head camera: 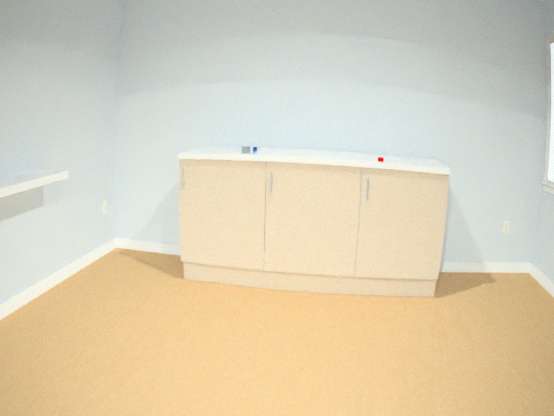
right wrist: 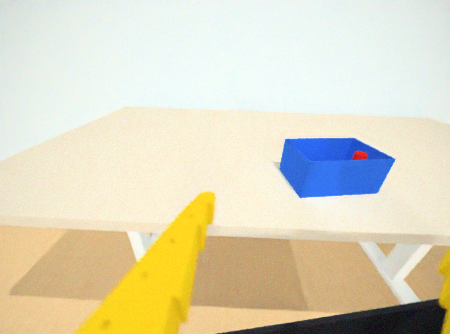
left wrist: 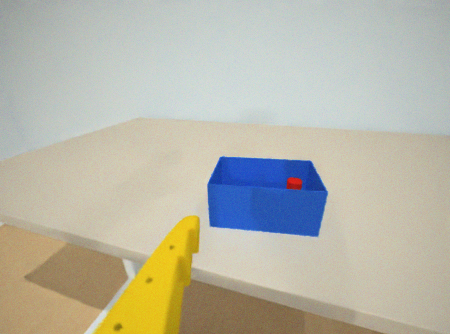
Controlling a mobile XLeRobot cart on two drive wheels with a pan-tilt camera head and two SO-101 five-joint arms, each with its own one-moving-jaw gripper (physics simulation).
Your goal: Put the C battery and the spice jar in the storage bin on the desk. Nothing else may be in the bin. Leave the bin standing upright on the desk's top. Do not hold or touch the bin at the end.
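Frame: origin at the left arm's base, x ahead, y left, z up, level; centimetres.
Seen in the pictures: left hand, tool point: (left wrist: 198, 229); right hand, tool point: (right wrist: 214, 203).
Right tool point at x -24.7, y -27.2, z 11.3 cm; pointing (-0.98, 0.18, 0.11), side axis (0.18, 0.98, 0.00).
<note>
A point is followed by its place in that frame.
The blue storage bin (left wrist: 264, 210) {x -44.2, y -1.7, z -1.7 cm} (right wrist: 345, 178) {x -44.2, y -2.1, z -1.6 cm} stands upright on the desk (left wrist: 125, 190) {x -52.7, y -29.2, z -5.5 cm} (right wrist: 150, 165) {x -58.9, y -39.3, z -5.5 cm}. A red-topped thing (left wrist: 294, 183) {x -46.8, y 2.4, z 1.5 cm} (right wrist: 359, 155) {x -47.0, y 1.7, z 1.4 cm}, possibly the spice jar, shows inside at the bin's right side; the front wall hides its lower part. I cannot make out the C battery for certain; the bin's floor is hidden. My left gripper (left wrist: 194, 220) is wide open, with one jaw in view, in front and to the left of the bin. My right gripper (right wrist: 327, 225) is open and empty, short of the bin, with no contact.
A cabinet (head camera: 310, 220) {x 299.1, y -37.7, z -26.5 cm} with a white top stands against the wall in the head view. On it are a small grey thing (head camera: 246, 150) {x 308.8, y 3.8, z 15.6 cm}, a small dark-blue thing (head camera: 255, 150) {x 306.2, y -2.0, z 15.9 cm} beside it and a small red thing (head camera: 380, 159) {x 293.2, y -80.2, z 14.8 cm} farther right. A white wall shelf (head camera: 35, 182) {x 234.5, y 126.5, z 5.4 cm} is at left.
</note>
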